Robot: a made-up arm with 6 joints. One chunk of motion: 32 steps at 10 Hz.
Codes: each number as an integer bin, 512 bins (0 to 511) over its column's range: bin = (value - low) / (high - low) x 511, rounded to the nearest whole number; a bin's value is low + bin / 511 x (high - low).
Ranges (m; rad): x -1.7..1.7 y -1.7..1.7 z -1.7..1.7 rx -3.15..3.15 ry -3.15..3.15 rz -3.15..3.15
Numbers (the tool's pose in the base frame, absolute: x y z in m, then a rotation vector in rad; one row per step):
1: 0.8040 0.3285 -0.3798 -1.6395 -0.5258 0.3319
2: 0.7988 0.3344 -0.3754 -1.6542 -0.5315 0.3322
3: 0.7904 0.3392 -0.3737 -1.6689 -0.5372 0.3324
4: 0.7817 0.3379 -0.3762 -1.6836 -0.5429 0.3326
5: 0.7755 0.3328 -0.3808 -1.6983 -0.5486 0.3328
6: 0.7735 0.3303 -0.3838 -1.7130 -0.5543 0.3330
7: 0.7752 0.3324 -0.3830 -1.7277 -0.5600 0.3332
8: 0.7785 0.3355 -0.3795 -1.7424 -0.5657 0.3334
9: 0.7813 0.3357 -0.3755 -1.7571 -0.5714 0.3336
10: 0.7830 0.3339 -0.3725 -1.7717 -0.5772 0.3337
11: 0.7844 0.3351 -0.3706 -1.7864 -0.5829 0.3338
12: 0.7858 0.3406 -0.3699 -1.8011 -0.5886 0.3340
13: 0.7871 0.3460 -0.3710 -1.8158 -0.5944 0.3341
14: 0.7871 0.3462 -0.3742 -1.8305 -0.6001 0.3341
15: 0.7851 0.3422 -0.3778 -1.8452 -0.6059 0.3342
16: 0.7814 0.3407 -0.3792 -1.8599 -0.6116 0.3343
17: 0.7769 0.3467 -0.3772 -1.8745 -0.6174 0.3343
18: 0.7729 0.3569 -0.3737 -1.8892 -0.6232 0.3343
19: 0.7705 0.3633 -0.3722 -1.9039 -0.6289 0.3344
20: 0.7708 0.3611 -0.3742 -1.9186 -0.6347 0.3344
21: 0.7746 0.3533 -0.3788 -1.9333 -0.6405 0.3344
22: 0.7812 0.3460 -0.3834 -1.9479 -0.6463 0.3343
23: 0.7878 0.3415 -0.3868 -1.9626 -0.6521 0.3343
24: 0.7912 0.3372 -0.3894 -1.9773 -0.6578 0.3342
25: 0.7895 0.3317 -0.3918 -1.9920 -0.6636 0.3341
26: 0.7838 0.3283 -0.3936 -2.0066 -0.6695 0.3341
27: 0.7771 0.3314 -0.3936 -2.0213 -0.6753 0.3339
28: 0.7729 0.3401 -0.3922 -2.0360 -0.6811 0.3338
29: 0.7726 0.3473 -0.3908 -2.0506 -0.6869 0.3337
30: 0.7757 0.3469 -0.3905 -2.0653 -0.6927 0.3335
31: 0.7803 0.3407 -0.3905 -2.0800 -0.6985 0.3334
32: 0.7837 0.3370 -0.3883 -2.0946 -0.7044 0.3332
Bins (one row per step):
1: 376 305 198 123 213 282
2: 376 306 199 121 212 282
3: 374 306 199 120 212 282
4: 373 306 199 119 211 282
5: 372 306 198 118 211 282
6: 372 305 198 117 211 283
7: 372 305 198 115 210 283
8: 373 306 198 114 210 283
9: 373 306 199 113 209 283
10: 373 306 200 112 209 283
11: 373 306 200 111 208 283
12: 374 307 200 109 208 283
13: 374 308 200 108 207 283
14: 374 308 199 107 207 283
15: 373 307 199 106 206 283
16: 373 307 199 105 206 283
17: 372 308 199 103 205 283
18: 372 309 199 102 205 283
19: 371 310 200 101 204 283
20: 371 310 199 100 204 283
21: 372 309 199 99 204 283
22: 373 308 198 98 203 283
23: 374 307 197 96 203 283
24: 374 306 197 95 202 283
25: 374 305 197 94 202 283
26: 373 305 196 93 201 283
27: 372 305 196 92 201 283
28: 372 307 197 90 200 283
29: 372 308 197 89 200 283
30: 372 308 197 88 199 283
31: 373 307 197 87 199 283
32: 373 306 197 86 198 283

